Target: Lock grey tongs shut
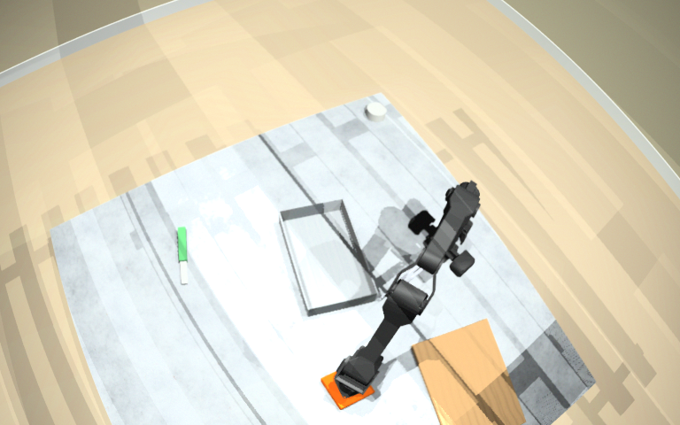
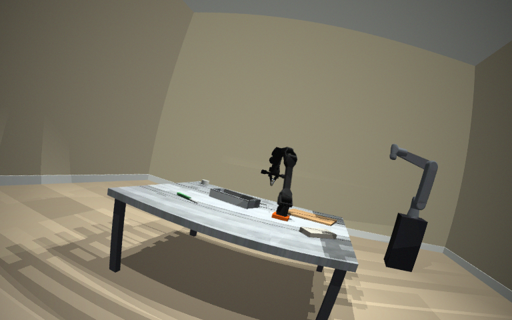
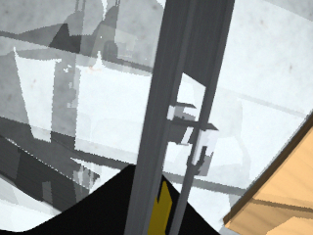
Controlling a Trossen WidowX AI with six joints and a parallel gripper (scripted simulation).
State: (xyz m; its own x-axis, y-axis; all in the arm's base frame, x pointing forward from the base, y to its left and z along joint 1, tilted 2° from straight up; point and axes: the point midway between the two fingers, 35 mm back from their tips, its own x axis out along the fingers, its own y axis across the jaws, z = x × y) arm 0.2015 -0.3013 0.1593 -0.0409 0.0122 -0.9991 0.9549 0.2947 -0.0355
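My gripper tip is now 350 mm past the wooden board and 140 mm above it. The rest, counted from my gripper tip: small white cylinder 620 mm ahead, 170 mm to the right, 130 mm below; then green-handled tool 590 mm to the left, 310 mm ahead, 140 mm below; then grey roasting tin 210 mm to the left, 170 mm ahead, 130 mm below.
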